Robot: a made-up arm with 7 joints.
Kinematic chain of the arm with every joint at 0, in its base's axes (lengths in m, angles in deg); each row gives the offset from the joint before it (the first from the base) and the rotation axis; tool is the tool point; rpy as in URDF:
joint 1: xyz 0 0 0.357 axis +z
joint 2: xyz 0 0 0 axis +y
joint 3: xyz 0 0 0.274 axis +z
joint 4: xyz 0.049 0 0 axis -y
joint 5: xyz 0.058 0 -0.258 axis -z
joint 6: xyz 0 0 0 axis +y
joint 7: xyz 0.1 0 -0.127 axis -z
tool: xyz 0 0 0 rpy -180 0 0
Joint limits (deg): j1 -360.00..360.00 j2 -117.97..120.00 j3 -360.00..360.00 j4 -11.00..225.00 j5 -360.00..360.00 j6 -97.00..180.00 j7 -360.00..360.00
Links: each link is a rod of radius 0.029 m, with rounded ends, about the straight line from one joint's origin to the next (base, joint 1, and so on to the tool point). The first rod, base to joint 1, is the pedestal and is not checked.
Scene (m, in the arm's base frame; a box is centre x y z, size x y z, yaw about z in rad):
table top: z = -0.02
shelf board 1: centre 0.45 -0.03 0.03 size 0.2 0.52 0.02 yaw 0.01
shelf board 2: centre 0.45 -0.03 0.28 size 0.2 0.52 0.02 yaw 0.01
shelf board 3: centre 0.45 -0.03 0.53 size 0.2 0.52 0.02 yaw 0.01
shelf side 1: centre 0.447 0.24 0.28 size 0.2 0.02 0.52 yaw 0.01
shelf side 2: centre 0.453 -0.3 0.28 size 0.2 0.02 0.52 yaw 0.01
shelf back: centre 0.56 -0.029 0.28 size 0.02 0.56 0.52 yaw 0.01
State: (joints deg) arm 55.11 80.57 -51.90 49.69 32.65 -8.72 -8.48
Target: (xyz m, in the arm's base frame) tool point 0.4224 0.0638 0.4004
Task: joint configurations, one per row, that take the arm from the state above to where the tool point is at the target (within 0.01 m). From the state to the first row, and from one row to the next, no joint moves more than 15 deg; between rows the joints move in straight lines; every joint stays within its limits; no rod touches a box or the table.
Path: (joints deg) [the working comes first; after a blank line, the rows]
Joints at the target: 80.65 72.40 -76.27 42.75 43.37 -23.76 -8.48
Straight joint move there: touches shelf board 2.

1: 59.91 77.19 -48.62 39.19 33.42 -7.30 -8.48
2: 64.70 73.80 -45.35 28.69 34.19 -5.88 -8.48
3: 69.50 70.42 -42.07 18.19 34.96 -4.46 -8.48
4: 84.02 73.06 -50.76 12.04 41.91 -15.93 -8.48
5: 98.53 75.69 -59.45 5.89 48.85 -27.40 -8.48
6: 113.05 78.33 -68.14 -0.26 55.79 -38.87 -8.48
7: 102.25 76.35 -70.85 14.07 51.65 -33.83 -8.48
8: 91.45 74.37 -73.56 28.41 47.51 -28.80 -8.48
9: 80.65 72.40 -76.27 42.75 43.37 -23.76 -8.48

